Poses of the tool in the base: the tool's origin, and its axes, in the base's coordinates. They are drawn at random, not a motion.
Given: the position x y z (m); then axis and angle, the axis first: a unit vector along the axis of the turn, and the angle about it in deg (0 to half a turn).
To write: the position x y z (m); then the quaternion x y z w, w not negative. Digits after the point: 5 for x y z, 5 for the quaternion.
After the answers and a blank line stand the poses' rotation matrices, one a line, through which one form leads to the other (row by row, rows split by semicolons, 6 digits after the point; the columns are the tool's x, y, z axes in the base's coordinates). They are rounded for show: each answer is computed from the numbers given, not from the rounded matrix.
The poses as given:
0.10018, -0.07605, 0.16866, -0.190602, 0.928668, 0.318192, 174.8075
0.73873, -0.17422, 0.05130, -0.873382, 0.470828, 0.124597, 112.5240
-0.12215, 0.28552, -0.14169, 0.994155, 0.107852, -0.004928, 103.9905
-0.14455, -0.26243, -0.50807, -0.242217, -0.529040, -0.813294, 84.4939
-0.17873, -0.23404, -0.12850, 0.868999, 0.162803, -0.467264, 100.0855
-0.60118, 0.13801, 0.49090, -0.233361, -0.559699, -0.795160, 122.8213
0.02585, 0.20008, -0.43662, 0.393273, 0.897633, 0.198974, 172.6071
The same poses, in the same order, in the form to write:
0.10018, -0.07605, 0.16866, -0.19041, 0.92771, 0.31787, 0.04530
0.73873, -0.17422, 0.05130, -0.72629, 0.39153, 0.10361, 0.55540
-0.12215, 0.28552, -0.14169, 0.78335, 0.08498, -0.00388, 0.61573
-0.14455, -0.26243, -0.50807, -0.16285, -0.35569, -0.54680, 0.74025
-0.17873, -0.23404, -0.12850, 0.66611, 0.12479, -0.35817, 0.64222
-0.60118, 0.13801, 0.49090, -0.20491, -0.49146, -0.69821, 0.47853
0.02585, 0.20008, -0.43662, 0.39245, 0.89577, 0.19856, 0.06447

-0.923387 -0.382083 -0.037001; -0.324489 0.725414 0.607027; -0.205094 0.572527 -0.793819
0.671931 -0.683829 0.284406; -0.453644 -0.076473 0.887896; -0.585420 -0.725624 -0.361599
0.985526 0.137925 0.098569; 0.128362 -0.227317 -0.965324; -0.110736 0.964004 -0.241731
0.148991 0.925389 -0.348507; -0.693695 0.348980 0.630080; 0.704691 0.147881 0.693932
0.712284 0.626294 -0.316872; -0.293793 -0.143971 -0.944964; -0.637446 0.766177 0.081453
-0.458046 0.869631 -0.184215; -0.466819 -0.058963 0.882385; 0.756488 0.490168 0.432968
-0.683645 0.677493 0.271353; 0.728698 0.613106 0.305123; 0.040351 0.406330 -0.912835

